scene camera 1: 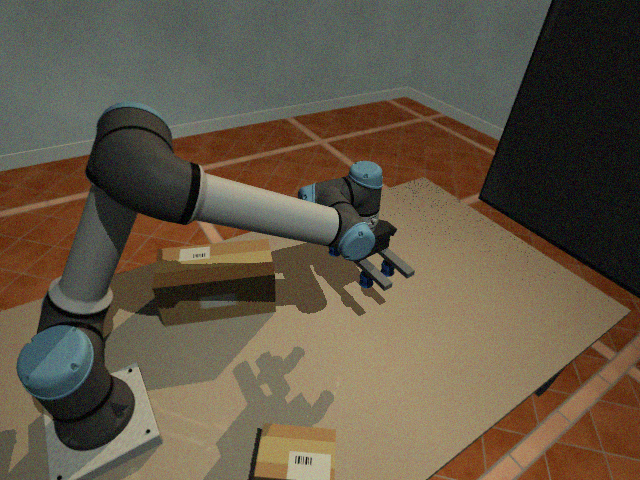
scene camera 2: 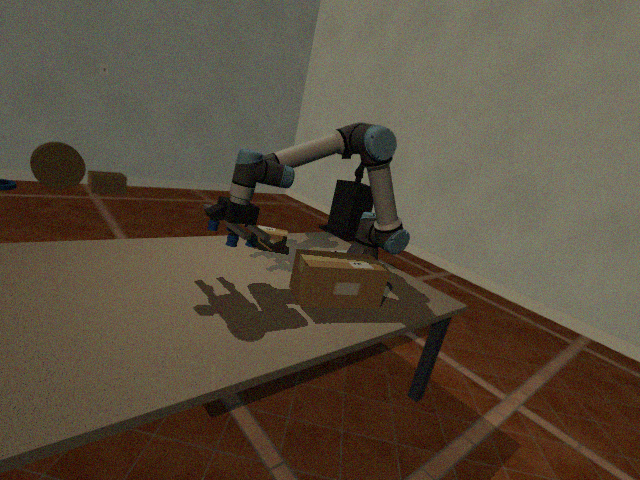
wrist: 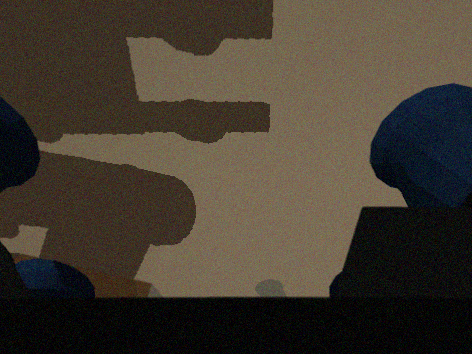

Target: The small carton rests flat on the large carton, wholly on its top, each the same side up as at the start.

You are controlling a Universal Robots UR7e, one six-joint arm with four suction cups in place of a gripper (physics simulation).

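Frame: origin at the arm's base, x right, y back, z down, level; centimetres.
Seen in the pictures: hand, tool point: (scene camera 2: pixel 231 237) (wrist: pixel 210 226); arm's base, link origin: (scene camera 1: pixel 97 413).
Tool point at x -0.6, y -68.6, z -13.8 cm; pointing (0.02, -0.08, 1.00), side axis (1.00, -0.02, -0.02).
Pixels of each thing's top centre, then the offset from my tool point to it. Level surfaces: height alone.
- small carton, top centre: (scene camera 1: pixel 297 451) (scene camera 2: pixel 271 230) dx +30.4, dy +36.6, dz +9.3 cm
- large carton, top centre: (scene camera 1: pixel 215 261) (scene camera 2: pixel 343 259) dx -20.7, dy +33.3, dz +2.0 cm
- table, surface height: dz +17.0 cm
The small carton (scene camera 1: pixel 320 441) (scene camera 2: pixel 279 235), light brown with a white barcode label on top, stands at the bottom edge of scene view 1, cut off there; in scene view 2 it is partly hidden behind the tool. The large carton (scene camera 1: pixel 217 273) (scene camera 2: pixel 315 286) stands upright on the table, label on top, apart from the small one; its corner (wrist: pixel 120 288) shows at the wrist view's lower left. My suction gripper (scene camera 1: pixel 376 273) (scene camera 2: pixel 232 233) hangs above the table beside the large carton, cups down, open and holding nothing. Blue cups (wrist: pixel 425 145) frame the wrist view.
The table (scene camera 1: pixel 465 335) (scene camera 2: pixel 103 330) carries the arm's base plate (scene camera 1: pixel 142 397) near the large carton. A tall black panel (scene camera 1: pixel 578 144) stands at the right in scene view 1. A black box-shaped object (scene camera 2: pixel 347 206) stands behind the arm in scene view 2. Arm shadows cross the table.
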